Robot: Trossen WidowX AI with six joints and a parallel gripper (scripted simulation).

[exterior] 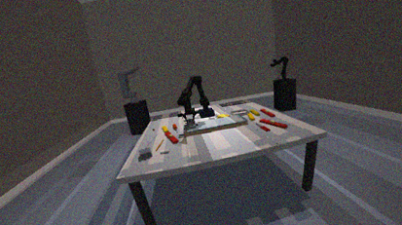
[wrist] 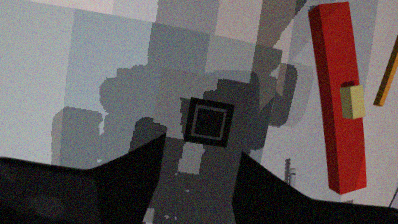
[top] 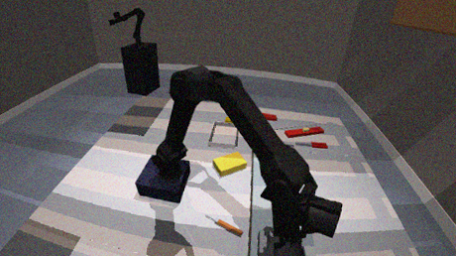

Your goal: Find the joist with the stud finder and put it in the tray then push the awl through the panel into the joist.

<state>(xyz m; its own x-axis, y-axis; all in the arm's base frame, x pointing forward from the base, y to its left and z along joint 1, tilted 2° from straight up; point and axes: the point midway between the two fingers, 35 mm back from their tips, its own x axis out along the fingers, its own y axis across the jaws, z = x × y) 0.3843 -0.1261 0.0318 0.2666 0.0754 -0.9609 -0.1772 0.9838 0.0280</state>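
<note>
The tray is 47 cm to the left of my gripper tip, 31 cm behind it and 5 cm below it. The rest, counted from my gripper tip: stud finder 2 cm above, 1 cm ahead; then pencil-like stick 22 cm to the right, 20 cm ahead, 6 cm below; then awl 19 cm behind, 6 cm below, 4 cm to the left.
</note>
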